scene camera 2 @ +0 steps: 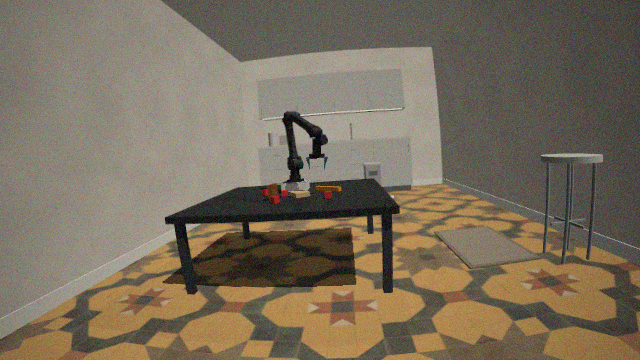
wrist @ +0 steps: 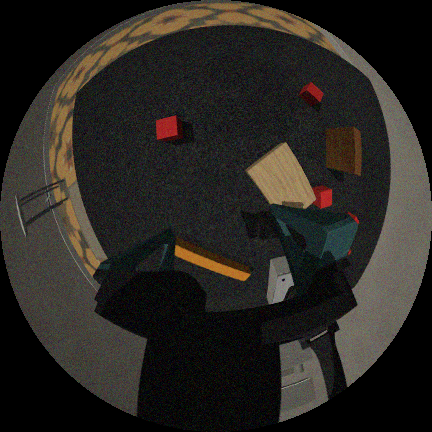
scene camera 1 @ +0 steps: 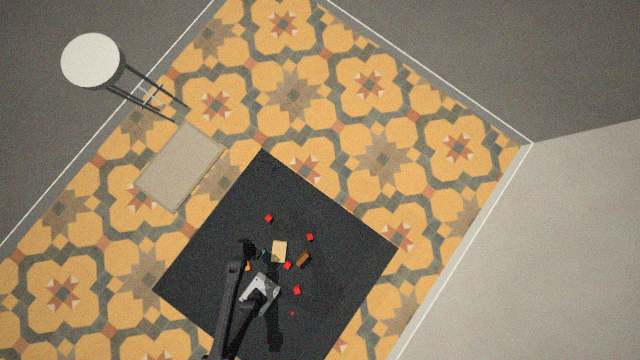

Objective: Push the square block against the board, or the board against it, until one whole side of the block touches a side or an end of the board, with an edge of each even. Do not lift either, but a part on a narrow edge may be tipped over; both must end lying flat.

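Places are measured from the arm's base along level axes (x ahead, y left, z up), in centimetres.
Where they show: gripper, fingertip midpoint: (scene camera 2: 317,169) (wrist: 218,222) (scene camera 1: 258,244); arm's base, link origin: (scene camera 2: 295,181) (scene camera 1: 257,297).
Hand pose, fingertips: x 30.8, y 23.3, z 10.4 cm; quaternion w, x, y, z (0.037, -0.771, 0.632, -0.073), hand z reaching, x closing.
Each offset is from my fingertips to the top centre of the thing. Level surfaces: height alone.
The pale wooden board @(dx -0.1, dy -13.6, dz -14.4 cm) (scene camera 1: 279,251) (scene camera 2: 300,194) (wrist: 282,175) lies flat near the table's middle. The brown block @(dx +9.1, dy -29.0, dz -7.3 cm) (scene camera 1: 303,258) (scene camera 2: 273,190) (wrist: 341,150), which looks like the square block, stands upright on a narrow edge. It is apart from the board, to its right in the wrist view, with its broad face turned toward the board. My gripper (scene camera 1: 255,255) (scene camera 2: 317,165) (wrist: 218,222) is open and empty, high above the table. It is left of the board in the overhead view. One finger covers a little of the board's near end in the wrist view.
An orange bar @(dx -18.1, dy +3.6, dz -14.2 cm) (scene camera 1: 247,266) (scene camera 2: 328,188) (wrist: 215,262) lies left of the board. A red cube @(dx -2.8, dy -24.5, dz -13.3 cm) (scene camera 1: 287,265) (wrist: 323,197) is close to the board's corner, between board and brown block. Other red cubes @(dx +12.9, dy +8.3, dz -13.3 cm) (scene camera 1: 268,218) @(dx +22.7, dy -23.5, dz -13.3 cm) (scene camera 1: 309,237) @(dx -11.4, dy -41.6, dz -13.3 cm) (scene camera 1: 297,290) lie around on the black table @(dz -17.4 cm) (scene camera 1: 350,250).
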